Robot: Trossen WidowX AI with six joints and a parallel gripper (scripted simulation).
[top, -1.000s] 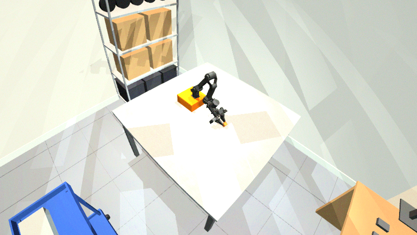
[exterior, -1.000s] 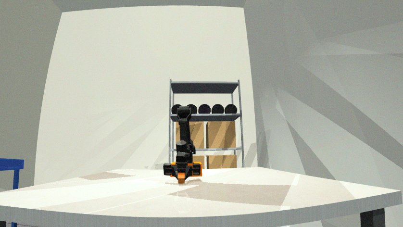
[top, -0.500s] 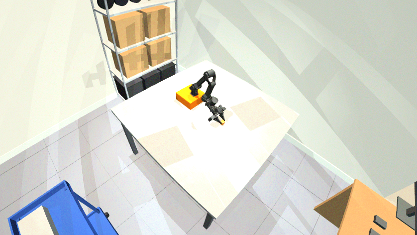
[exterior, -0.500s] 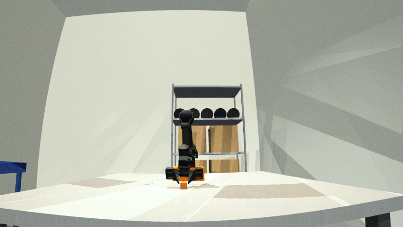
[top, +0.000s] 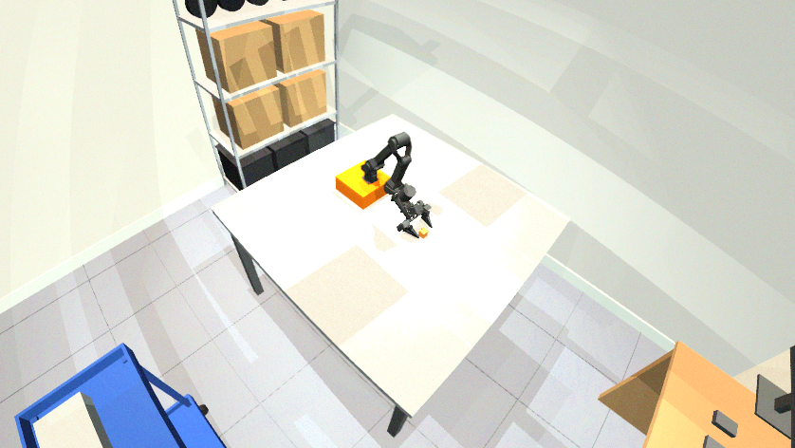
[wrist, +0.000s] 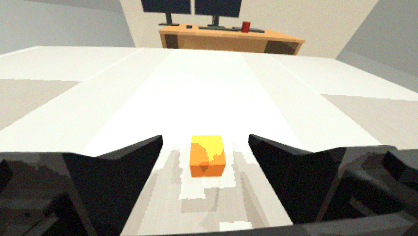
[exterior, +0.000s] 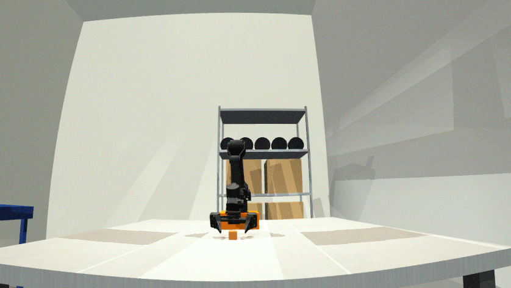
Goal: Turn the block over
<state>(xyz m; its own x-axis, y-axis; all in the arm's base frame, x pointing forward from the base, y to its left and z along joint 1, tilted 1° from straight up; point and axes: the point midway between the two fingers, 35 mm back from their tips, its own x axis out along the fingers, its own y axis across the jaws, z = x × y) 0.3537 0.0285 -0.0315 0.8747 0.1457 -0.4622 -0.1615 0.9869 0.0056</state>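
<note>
The block is 1 cm behind my gripper tip and 2 cm below it.
</note>
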